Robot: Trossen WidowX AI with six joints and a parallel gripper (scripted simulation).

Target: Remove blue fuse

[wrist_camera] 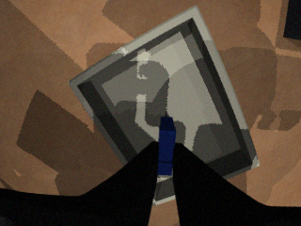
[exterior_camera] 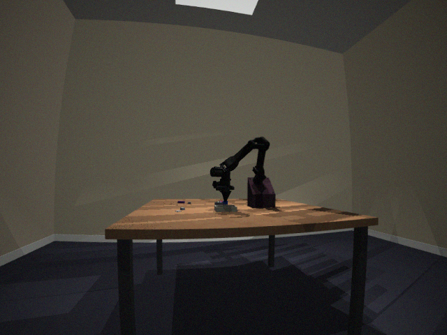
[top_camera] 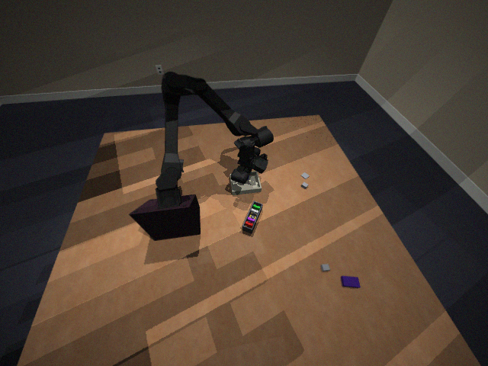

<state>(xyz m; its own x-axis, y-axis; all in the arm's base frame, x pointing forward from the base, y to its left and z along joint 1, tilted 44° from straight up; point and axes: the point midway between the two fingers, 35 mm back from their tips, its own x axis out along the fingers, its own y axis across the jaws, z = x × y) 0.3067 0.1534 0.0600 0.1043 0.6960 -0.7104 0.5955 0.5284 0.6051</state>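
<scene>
Right now my gripper tip is 1 cm above the blue fuse. Round my gripper tip: green fuse 15 cm to the right, 3 cm below, 1 cm ahead; then tray 6 cm below; then purple fuse 20 cm to the right, 3 cm below, 3 cm behind.
</scene>
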